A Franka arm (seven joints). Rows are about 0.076 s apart.
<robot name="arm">
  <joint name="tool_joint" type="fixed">
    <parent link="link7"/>
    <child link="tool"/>
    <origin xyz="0 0 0.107" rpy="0 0 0"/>
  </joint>
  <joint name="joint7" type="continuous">
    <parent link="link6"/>
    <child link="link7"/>
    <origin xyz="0.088 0 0" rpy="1.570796 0 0"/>
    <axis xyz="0 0 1"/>
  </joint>
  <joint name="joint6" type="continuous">
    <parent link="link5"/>
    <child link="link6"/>
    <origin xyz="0 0 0" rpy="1.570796 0 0"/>
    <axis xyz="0 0 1"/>
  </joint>
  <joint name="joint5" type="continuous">
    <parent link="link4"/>
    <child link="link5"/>
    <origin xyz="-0.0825 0.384 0" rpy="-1.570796 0 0"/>
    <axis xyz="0 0 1"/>
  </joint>
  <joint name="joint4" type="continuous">
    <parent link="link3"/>
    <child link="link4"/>
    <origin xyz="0.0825 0 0" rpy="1.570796 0 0"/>
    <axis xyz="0 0 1"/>
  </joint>
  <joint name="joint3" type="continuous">
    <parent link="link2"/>
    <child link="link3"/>
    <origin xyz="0 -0.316 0" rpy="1.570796 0 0"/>
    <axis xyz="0 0 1"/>
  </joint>
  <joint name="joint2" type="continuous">
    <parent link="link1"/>
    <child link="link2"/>
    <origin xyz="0 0 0" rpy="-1.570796 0 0"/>
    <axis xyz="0 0 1"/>
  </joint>
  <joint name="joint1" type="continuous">
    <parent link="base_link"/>
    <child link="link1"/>
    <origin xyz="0 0 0.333" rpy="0 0 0"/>
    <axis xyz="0 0 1"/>
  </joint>
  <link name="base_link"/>
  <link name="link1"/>
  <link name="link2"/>
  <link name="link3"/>
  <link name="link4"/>
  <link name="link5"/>
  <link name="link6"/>
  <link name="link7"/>
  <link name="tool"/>
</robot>
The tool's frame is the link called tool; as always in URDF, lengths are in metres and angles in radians. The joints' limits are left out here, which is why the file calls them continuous.
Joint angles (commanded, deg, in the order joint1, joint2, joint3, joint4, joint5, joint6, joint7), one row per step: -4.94 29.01 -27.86 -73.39 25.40 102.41 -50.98; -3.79 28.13 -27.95 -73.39 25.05 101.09 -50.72; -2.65 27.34 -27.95 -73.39 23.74 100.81 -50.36; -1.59 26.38 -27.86 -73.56 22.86 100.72 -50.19; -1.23 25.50 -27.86 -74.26 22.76 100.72 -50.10; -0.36 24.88 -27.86 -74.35 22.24 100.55 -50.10; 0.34 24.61 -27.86 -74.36 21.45 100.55 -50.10; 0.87 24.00 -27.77 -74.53 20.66 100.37 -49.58; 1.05 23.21 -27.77 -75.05 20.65 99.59 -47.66; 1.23 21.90 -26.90 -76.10 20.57 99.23 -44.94; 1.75 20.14 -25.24 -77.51 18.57 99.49 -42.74; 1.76 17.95 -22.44 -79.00 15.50 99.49 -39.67
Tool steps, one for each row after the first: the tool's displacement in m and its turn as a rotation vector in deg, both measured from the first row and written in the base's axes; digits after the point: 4 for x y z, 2 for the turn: 0.0007 0.0136 0.0082 0.34 0.42 1.14; 0.0021 0.0253 0.0164 -0.63 0.59 2.17; 0.0030 0.0369 0.0254 -1.25 0.30 3.23; 0.0004 0.0402 0.0296 -1.04 0.08 3.37; 0.0012 0.0494 0.0355 -1.39 -0.07 4.32; 0.0025 0.0562 0.0382 -2.09 0.04 5.10; 0.0017 0.0619 0.0430 -2.51 0.17 5.29; -0.0023 0.0641 0.0462 -1.65 0.76 3.63; -0.0054 0.0731 0.0501 -0.39 1.09 1.85; -0.0075 0.0895 0.0553 -0.83 1.52 1.68; -0.0109 0.1097 0.0628 -1.77 2.26 1.42
